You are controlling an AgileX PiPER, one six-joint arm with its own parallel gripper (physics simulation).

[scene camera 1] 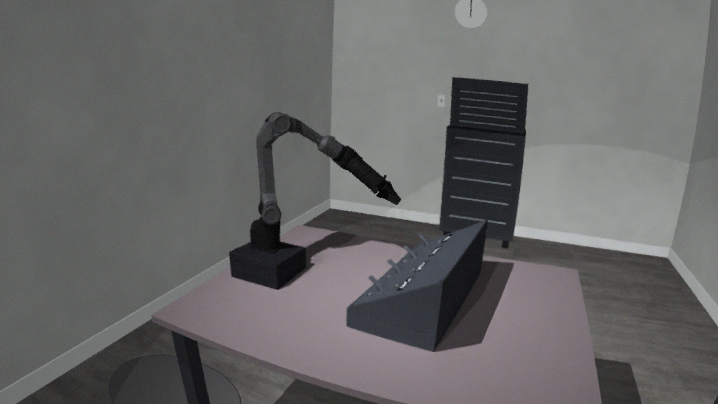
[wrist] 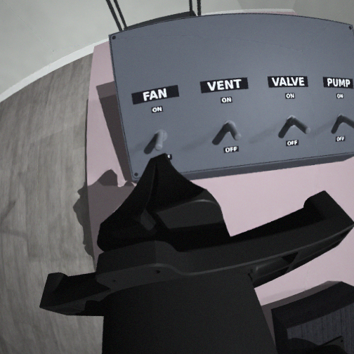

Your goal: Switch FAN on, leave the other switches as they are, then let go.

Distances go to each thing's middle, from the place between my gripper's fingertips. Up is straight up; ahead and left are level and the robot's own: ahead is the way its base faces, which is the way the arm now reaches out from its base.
The grey sloped switch panel (scene camera 1: 416, 305) lies 14 cm ahead of my hand, 18 cm to the right of it and 15 cm below it.
